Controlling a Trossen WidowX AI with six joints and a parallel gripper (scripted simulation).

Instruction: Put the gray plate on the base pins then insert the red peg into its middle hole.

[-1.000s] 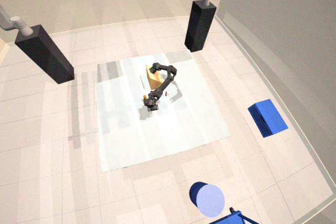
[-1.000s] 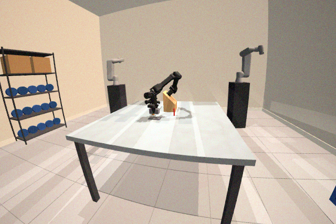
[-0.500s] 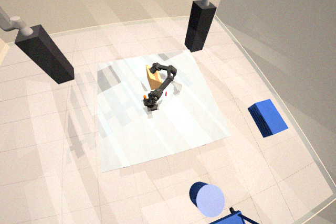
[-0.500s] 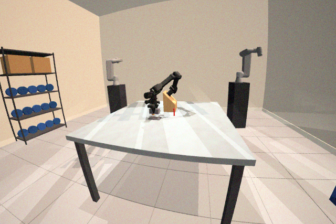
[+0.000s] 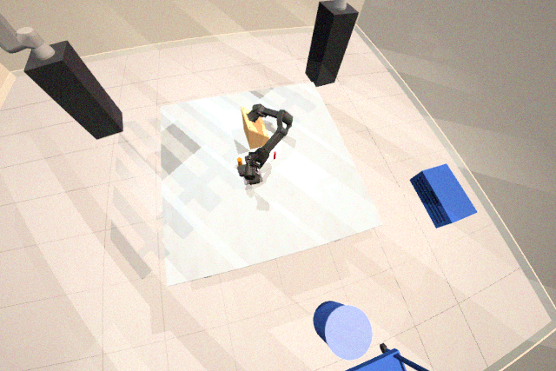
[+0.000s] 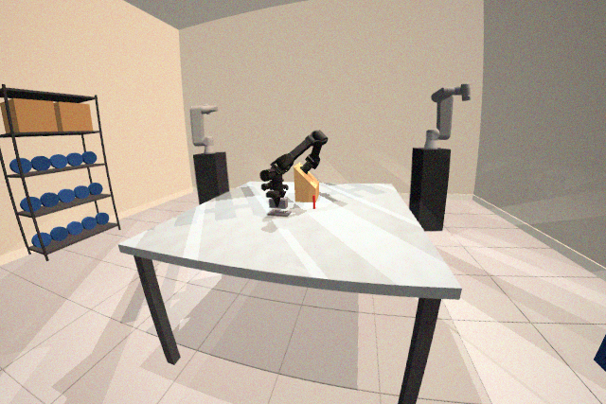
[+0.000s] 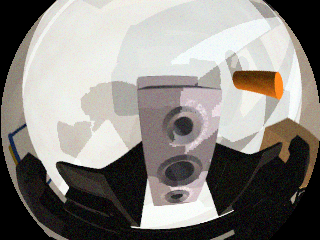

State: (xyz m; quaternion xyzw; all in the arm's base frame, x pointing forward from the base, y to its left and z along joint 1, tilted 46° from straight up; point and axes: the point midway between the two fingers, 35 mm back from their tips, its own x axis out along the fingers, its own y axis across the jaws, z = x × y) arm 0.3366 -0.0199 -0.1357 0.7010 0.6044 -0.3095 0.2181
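Now: the base 40 mm below my gripper tip. The rest, counted from my gripper tip: gray plate (30 mm above); red peg (190 mm to the left, 90 mm behind, 10 mm below); orange cylinder (120 mm behind, 40 mm to the right, 10 mm below).
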